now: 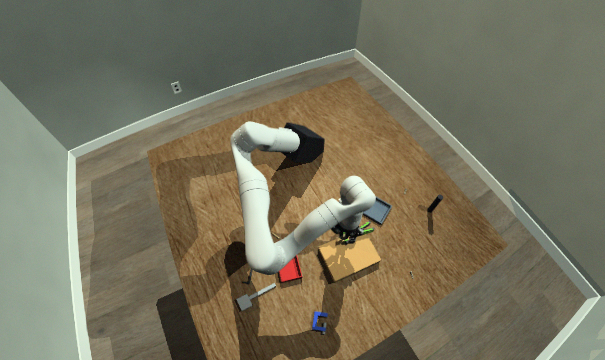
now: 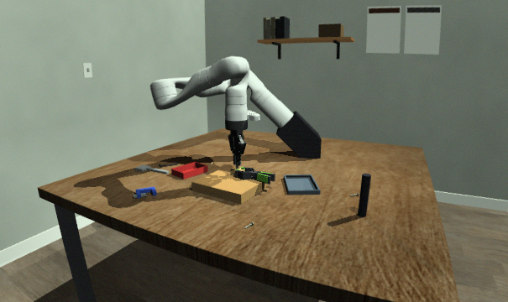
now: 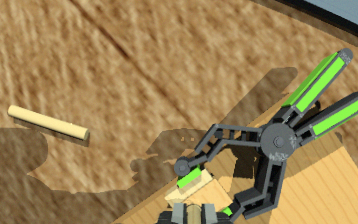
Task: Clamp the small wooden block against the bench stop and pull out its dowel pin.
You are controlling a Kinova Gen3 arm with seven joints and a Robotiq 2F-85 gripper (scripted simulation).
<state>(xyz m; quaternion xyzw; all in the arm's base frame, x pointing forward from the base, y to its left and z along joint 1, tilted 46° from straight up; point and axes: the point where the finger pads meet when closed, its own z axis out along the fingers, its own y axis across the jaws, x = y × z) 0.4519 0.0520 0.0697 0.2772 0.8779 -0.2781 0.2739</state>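
Right now the dowel pin is 2 cm below my hand. Round my hand: thin pale stick 12 cm behind, 5 cm to the right, 9 cm below; small wooden block 5 cm below; tan bench board 6 cm ahead, 7 cm below.
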